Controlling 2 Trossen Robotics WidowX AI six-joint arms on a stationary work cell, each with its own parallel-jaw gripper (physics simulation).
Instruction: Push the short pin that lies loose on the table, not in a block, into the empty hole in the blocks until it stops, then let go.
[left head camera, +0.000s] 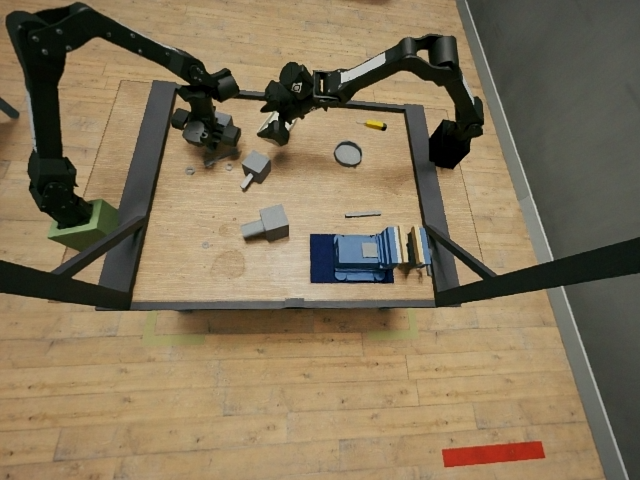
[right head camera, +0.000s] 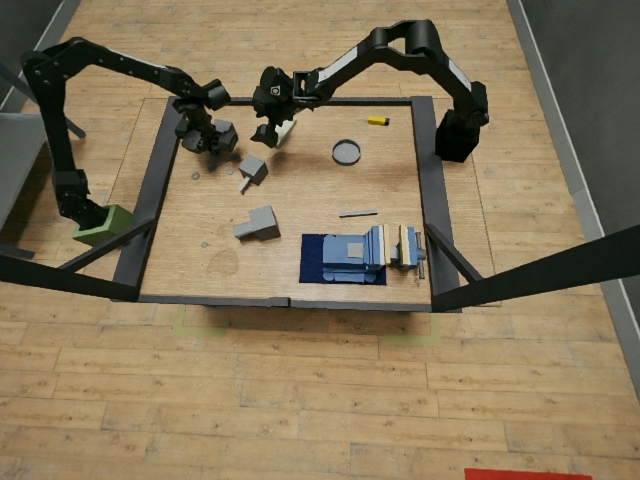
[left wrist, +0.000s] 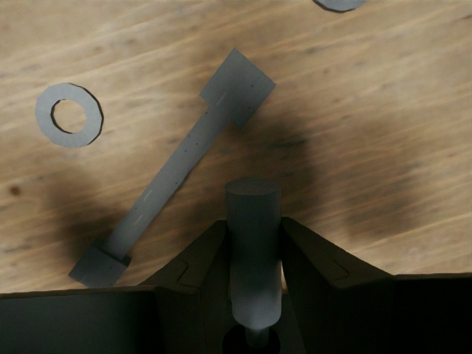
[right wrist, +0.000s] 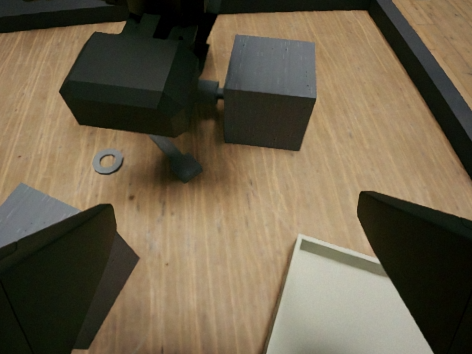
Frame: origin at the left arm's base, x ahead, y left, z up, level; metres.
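Where they show: left gripper, fingertip midpoint: (left head camera: 211, 147) (right head camera: 215, 153) (left wrist: 253, 229); right gripper, fingertip midpoint: (left head camera: 259, 123) (right head camera: 253, 128) (right wrist: 238, 209); left arm's base at its link origin: (left head camera: 76, 216) (right head camera: 94, 220); right arm's base at its link origin: (left head camera: 456, 135) (right head camera: 463, 125).
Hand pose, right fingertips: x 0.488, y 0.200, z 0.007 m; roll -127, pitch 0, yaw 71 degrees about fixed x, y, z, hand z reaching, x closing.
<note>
Things, the pixels of their top centre, and the offset from my right fingertips.
- grey cylindrical pin at its top centre: (left wrist: 259, 285) (right wrist: 194, 81) 0.025 m left, 0.151 m back, 0.072 m down
- grey block at its top centre: (right wrist: 272, 63) (left head camera: 218, 120) (right head camera: 220, 127) 0.077 m left, 0.117 m back, 0.044 m down
- smaller at its top centre: (right wrist: 24, 253) (left head camera: 256, 161) (right head camera: 251, 164) 0.099 m right, 0.035 m back, 0.044 m down
- larger at its top centre: (left head camera: 274, 217) (right head camera: 261, 217) 0.306 m right, 0.027 m back, 0.014 m down
- pale tray at its top centre: (right wrist: 392, 338) (left head camera: 277, 124) (right head camera: 276, 127) 0.066 m left, 0.070 m ahead, 0.083 m down
- grey double-ended tool at its top centre: (left wrist: 164, 185) (right wrist: 151, 128) (left head camera: 221, 156) (right head camera: 223, 161) 0.019 m right, 0.137 m back, 0.097 m down
- washer at its top centre: (left wrist: 68, 116) (right wrist: 107, 160) 0.061 m right, 0.122 m back, 0.102 m down
- round dish at its top centre: (right head camera: 346, 150) (left head camera: 348, 152) 0.093 m right, 0.282 m ahead, 0.084 m down
- yellow screwdriver at its top centre: (right head camera: 373, 118) (left head camera: 371, 122) 0.018 m left, 0.411 m ahead, 0.086 m down
- thin bar at its top centre: (right head camera: 358, 212) (left head camera: 363, 213) 0.323 m right, 0.256 m ahead, 0.092 m down
My left gripper (left head camera: 210, 135) (right head camera: 209, 142) (left wrist: 253, 229) is shut on a grey cylindrical pin (left wrist: 254, 280) (right wrist: 208, 92), held level above the table. The pin's thinner end points at the side of a grey block (left head camera: 223, 120) (right head camera: 224, 127) (right wrist: 270, 95) and meets its face in the right wrist view; whether it has entered a hole is hidden. Two other grey blocks, one smaller (left head camera: 256, 164) (right head camera: 253, 167) and one larger (left head camera: 275, 223) (right head camera: 264, 222), each have a pin sticking out. My right gripper (left head camera: 269, 122) (right head camera: 261, 124) (right wrist: 238, 209) is open and empty above the table, over a pale tray (right wrist: 340, 305).
A grey double-ended tool (left wrist: 172, 172) (right wrist: 185, 167) lies under my left gripper, with a washer (left wrist: 92, 117) (right wrist: 108, 161) nearby. A round dish (left head camera: 347, 154), yellow screwdriver (left head camera: 375, 125), thin bar (left head camera: 362, 213) and blue vise (left head camera: 354, 253) are farther right. Dark rails edge the table.
</note>
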